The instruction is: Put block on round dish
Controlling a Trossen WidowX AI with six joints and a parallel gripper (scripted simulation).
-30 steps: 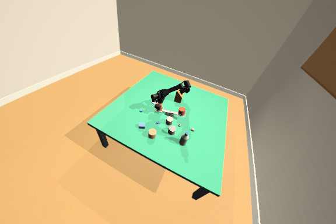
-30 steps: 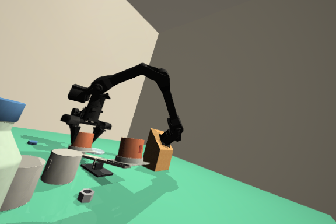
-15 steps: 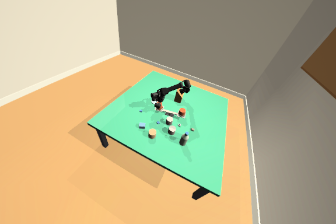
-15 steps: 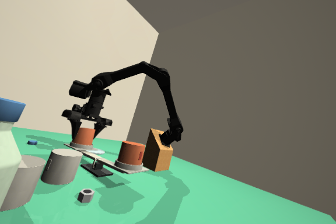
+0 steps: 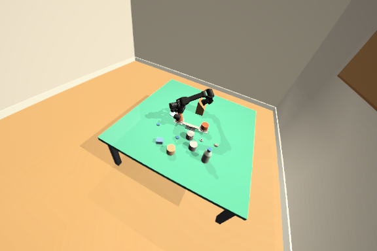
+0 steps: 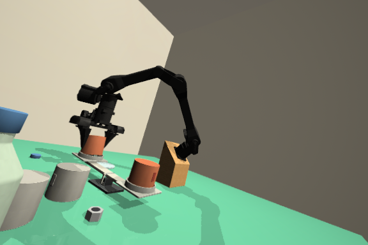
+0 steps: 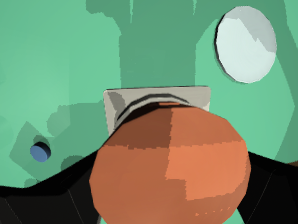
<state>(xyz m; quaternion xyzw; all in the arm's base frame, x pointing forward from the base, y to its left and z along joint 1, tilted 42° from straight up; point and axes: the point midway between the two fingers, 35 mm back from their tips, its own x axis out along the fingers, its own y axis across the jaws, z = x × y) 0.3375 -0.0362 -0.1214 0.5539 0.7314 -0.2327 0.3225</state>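
Right now my gripper tip is 11 cm to the left of the pale round dish, 10 cm past it and 8 cm above it. Also, from my gripper tip: pale green block 1 cm to the left, 1 cm below; then balance 13 cm to the left, 5 cm below, 3 cm behind; then blue block 29 cm ahead, 6 cm below, 1 cm to the right.
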